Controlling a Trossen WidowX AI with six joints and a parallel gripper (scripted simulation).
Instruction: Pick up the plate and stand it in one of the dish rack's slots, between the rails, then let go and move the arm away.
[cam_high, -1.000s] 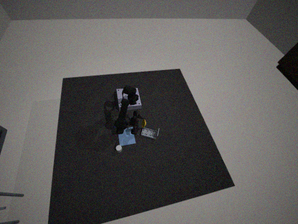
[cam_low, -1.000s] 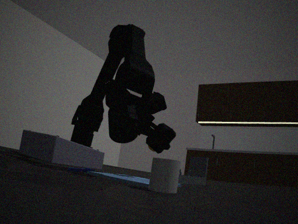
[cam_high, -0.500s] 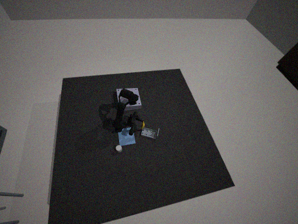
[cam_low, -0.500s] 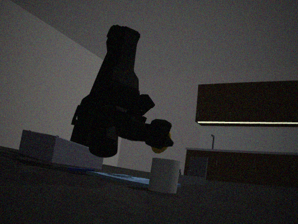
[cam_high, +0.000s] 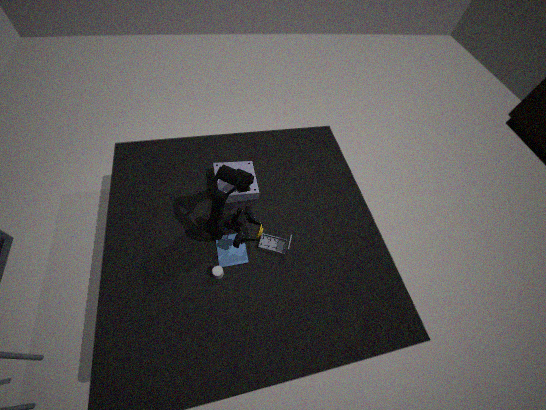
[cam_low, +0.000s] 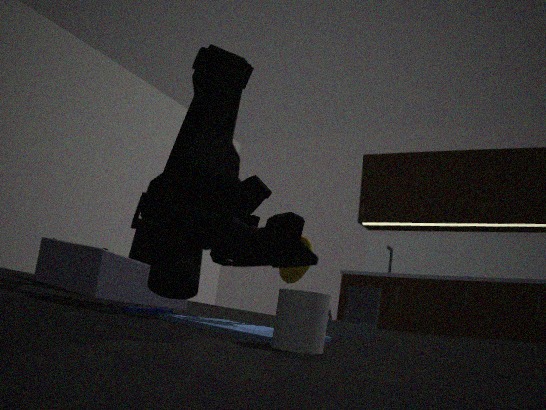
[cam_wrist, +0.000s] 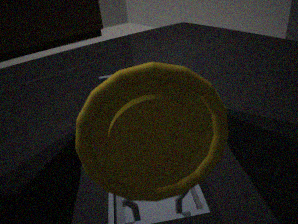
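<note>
Now: the grey dish rack 4 cm ahead of my gripper tip, 6 cm to the left of it and 8 cm below it. The rest, counted from my gripper tip: blue spoon (11 cm behind, 16 cm to the right, 10 cm below); light blue square mat (14 cm to the right, 10 cm below); yellow plate (1 cm to the right).
</note>
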